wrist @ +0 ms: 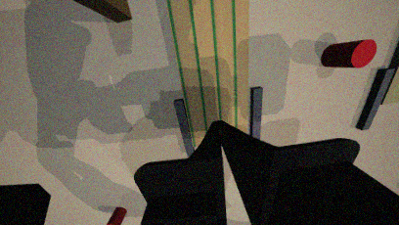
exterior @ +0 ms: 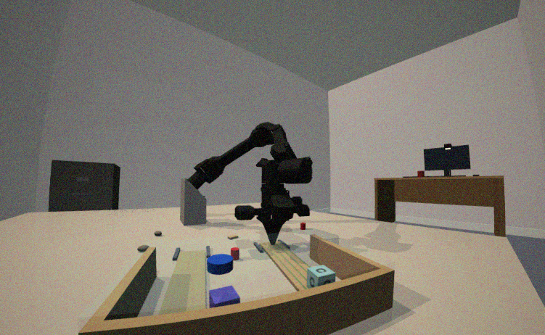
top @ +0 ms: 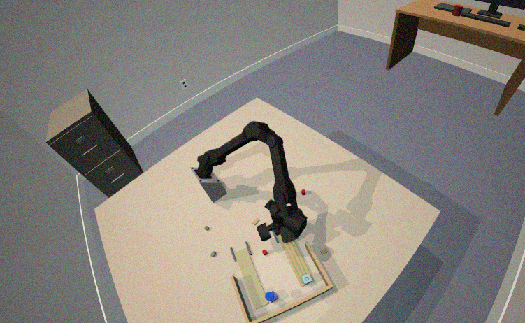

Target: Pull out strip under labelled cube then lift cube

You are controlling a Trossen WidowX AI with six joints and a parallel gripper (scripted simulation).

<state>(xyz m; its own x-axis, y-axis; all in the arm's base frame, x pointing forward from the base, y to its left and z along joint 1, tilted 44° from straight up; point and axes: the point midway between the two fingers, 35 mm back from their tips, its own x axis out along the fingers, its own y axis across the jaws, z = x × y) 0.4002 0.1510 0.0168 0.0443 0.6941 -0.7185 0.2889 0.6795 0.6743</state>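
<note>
Right now the striped strip is 10 cm ahead of my gripper tip and 3 cm to the right of it. From my gripper tip the other things lie so: teal labelled cube: 21 cm ahead, 6 cm to the right, 2 cm above; blue disc: 20 cm to the right, 17 cm ahead, 6 cm above.
</note>
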